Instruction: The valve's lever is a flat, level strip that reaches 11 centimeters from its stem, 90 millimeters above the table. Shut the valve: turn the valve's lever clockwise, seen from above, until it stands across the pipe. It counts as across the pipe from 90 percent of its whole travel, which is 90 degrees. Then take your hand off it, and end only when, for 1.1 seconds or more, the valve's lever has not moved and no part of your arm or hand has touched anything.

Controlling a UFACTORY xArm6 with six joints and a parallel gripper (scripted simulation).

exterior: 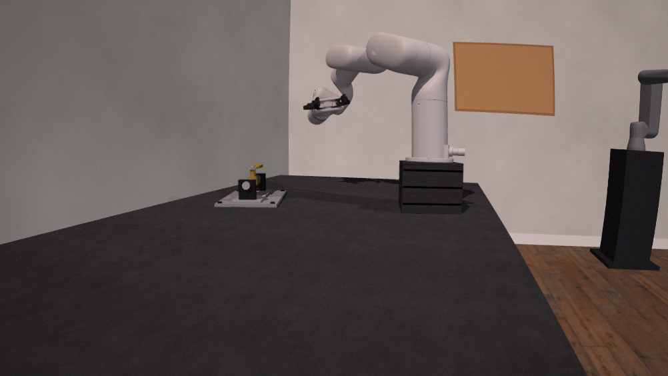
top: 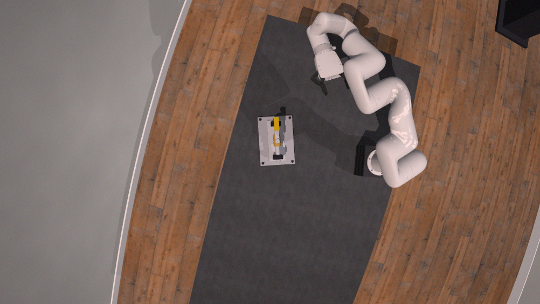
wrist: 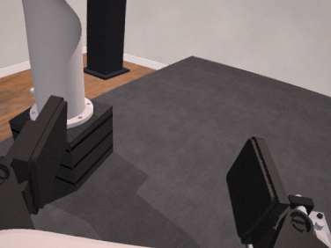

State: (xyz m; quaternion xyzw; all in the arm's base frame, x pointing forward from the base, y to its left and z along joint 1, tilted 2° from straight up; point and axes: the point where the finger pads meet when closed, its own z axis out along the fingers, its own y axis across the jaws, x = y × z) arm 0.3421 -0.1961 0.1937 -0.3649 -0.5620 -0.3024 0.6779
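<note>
Right now the lever is 220 mm to the left of my hand, 210 mm below it and 160 mm ahead of it.
</note>
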